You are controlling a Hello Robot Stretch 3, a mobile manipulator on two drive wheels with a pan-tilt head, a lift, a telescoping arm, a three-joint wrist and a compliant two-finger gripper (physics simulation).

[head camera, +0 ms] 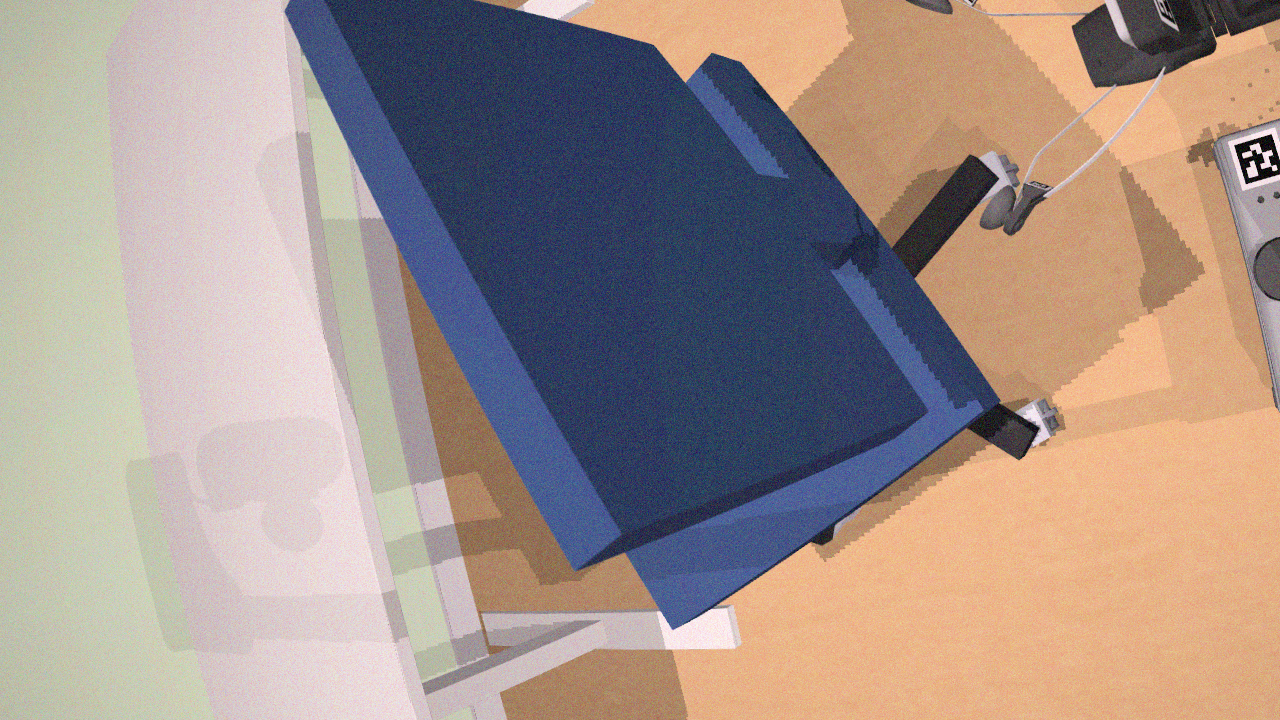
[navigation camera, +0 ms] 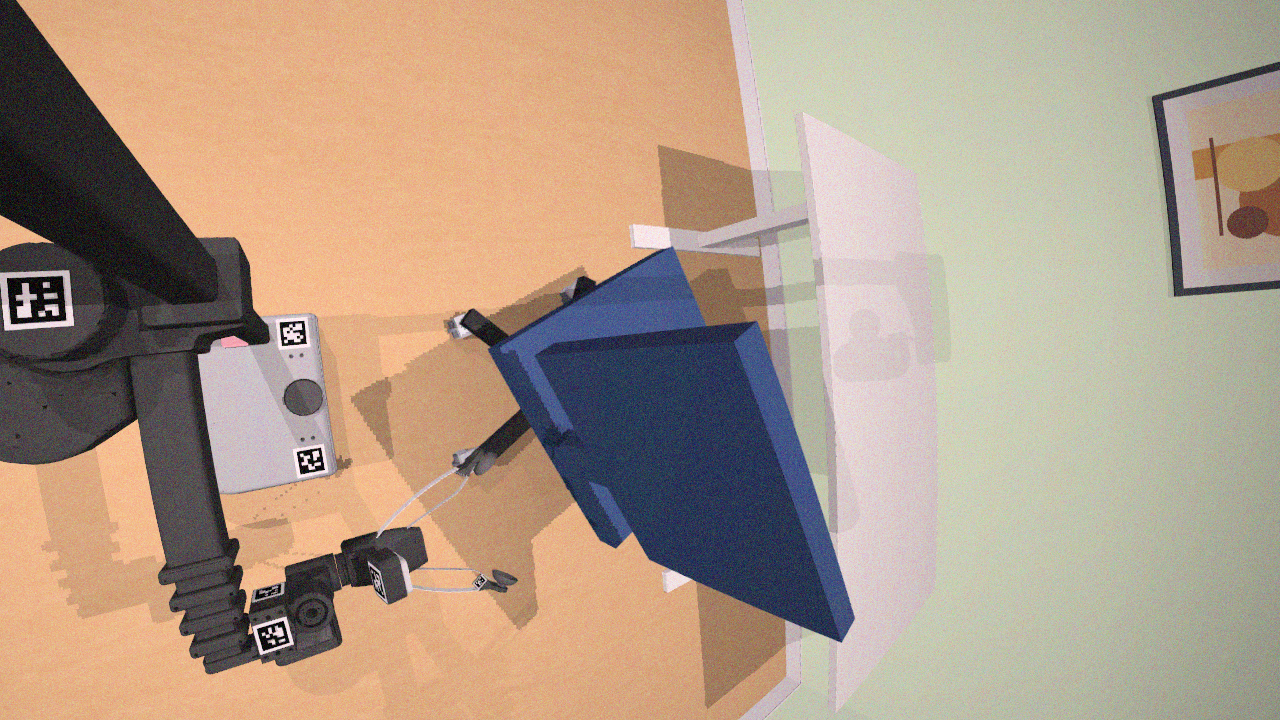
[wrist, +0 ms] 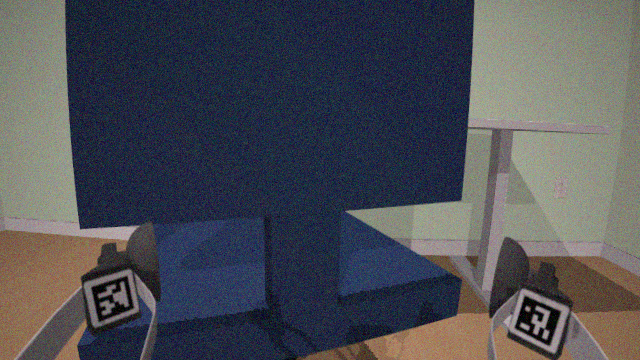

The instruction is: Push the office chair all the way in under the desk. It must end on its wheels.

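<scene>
The blue office chair stands upright, turned at an angle to the desk. Its backrest is towards my gripper. Two casters show on the floor on the robot's side. Much of the seat and its front edge are hidden under the backrest. The white desk stands beyond it; one seat corner lies over or close by a desk foot. How far the seat reaches under the top cannot be told. My gripper is open and empty, behind the backrest, with a gap between.
The desk's near foot sticks out past the seat corner. The robot base is behind the chair, with the arm beside it. A green wall stands behind the desk, with a framed picture.
</scene>
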